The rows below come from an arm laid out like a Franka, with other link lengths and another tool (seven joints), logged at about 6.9 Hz.
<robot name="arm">
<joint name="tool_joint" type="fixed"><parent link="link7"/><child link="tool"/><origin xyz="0.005 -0.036 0.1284" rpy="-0.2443 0 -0.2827"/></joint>
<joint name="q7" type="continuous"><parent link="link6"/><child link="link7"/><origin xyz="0.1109 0 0" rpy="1.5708 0 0"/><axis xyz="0 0 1"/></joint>
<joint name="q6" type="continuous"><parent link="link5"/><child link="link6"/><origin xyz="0 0 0" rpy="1.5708 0 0"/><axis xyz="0 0 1"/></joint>
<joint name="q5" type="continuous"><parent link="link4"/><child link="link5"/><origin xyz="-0.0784 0.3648 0" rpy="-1.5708 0 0"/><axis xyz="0 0 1"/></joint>
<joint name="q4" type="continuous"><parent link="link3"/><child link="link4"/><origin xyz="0.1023 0 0" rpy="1.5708 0 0"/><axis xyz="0 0 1"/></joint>
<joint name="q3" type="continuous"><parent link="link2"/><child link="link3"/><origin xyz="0 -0.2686 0" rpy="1.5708 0 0"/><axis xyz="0 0 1"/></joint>
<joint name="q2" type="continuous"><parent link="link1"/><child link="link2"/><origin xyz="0 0 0" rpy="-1.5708 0 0"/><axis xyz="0 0 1"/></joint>
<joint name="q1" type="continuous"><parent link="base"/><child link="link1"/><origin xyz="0 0 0.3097"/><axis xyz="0 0 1"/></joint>
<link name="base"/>
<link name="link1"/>
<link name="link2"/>
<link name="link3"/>
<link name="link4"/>
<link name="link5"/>
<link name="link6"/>
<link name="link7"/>
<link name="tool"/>
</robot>
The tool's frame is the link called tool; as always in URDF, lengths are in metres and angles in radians. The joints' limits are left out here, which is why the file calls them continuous.
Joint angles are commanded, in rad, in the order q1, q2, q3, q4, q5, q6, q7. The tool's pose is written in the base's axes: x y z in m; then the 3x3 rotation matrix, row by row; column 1 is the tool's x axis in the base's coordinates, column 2 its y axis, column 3 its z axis. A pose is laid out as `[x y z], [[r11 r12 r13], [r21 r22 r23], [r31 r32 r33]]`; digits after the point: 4 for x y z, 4 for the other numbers.
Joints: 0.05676 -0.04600 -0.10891 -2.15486 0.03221 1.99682 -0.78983
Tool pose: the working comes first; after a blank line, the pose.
Where each joint sits with the arm in this pose, in the base's axes (m; each line is computed from the numbers above, not from the rounded line before):
q1: 0.0000 0.0000 0.3097
q2: 0.0000 0.0000 0.3097
q3: -0.0123 -0.0007 0.5780
q4: 0.0897 -0.0060 0.5827
q5: 0.4427 -0.0238 0.4630
q6: 0.4427 -0.0238 0.4630
q7: 0.5526 -0.0310 0.4505
the tool: 0.5186 0.0044 0.3264

[0.5186 0.0044 0.3264], [[0.5340 0.8400 0.0961], [0.8451 -0.5270 -0.0901], [-0.0250 0.1293 -0.9913]]
